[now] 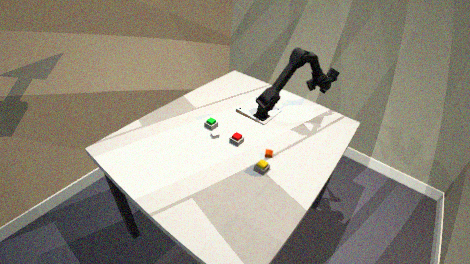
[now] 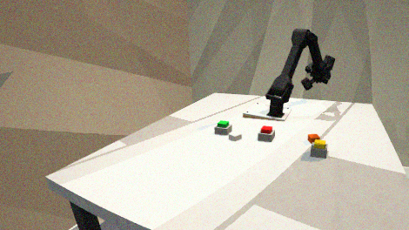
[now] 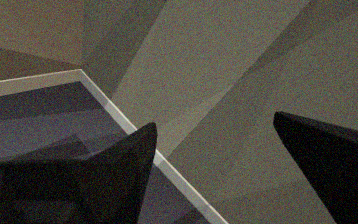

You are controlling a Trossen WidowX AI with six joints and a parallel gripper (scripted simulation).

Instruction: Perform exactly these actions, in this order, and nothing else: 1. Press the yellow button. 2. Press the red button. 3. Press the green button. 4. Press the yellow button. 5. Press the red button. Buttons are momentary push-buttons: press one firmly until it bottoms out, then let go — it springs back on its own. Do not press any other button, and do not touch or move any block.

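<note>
Right now my gripper tip is 82 cm short of the yellow button, 15 cm to the right of it and 5 cm above it. Round my gripper tip: small orange block 73 cm ahead, 12 cm to the left, 8 cm below; green button 76 cm ahead, 20 cm to the right, 5 cm below; red button 76 cm ahead, 5 cm below, 4 cm to the right.
</note>
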